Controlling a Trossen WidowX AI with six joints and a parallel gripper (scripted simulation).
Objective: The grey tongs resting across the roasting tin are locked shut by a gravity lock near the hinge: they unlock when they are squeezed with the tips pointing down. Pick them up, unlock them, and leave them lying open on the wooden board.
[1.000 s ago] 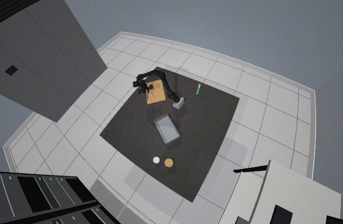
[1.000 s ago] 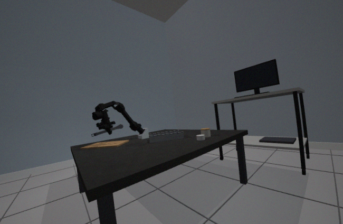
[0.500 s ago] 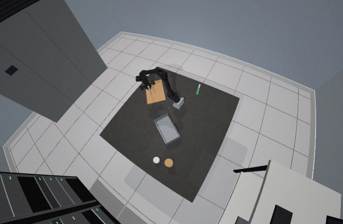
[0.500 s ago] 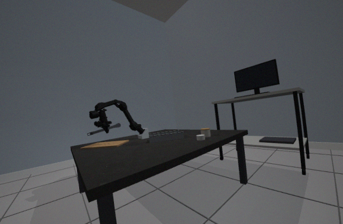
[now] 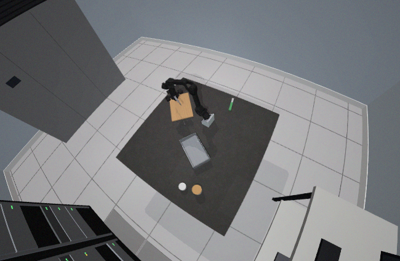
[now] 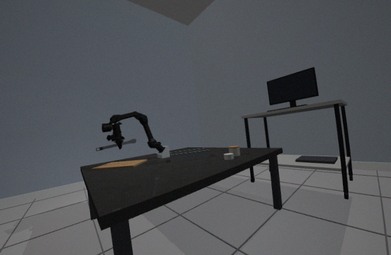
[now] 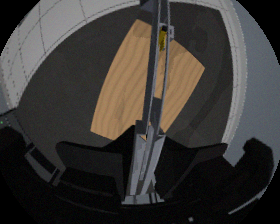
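My gripper tip is 3 cm past the wooden board and 13 cm above it. The rest, counted from my gripper tip: yellow slider 4 cm behind, 7 cm to the right, 3 cm above; then white puck 72 cm ahead, 46 cm to the left, 12 cm below; then roasting tin 38 cm ahead, 40 cm to the left, 11 cm below.
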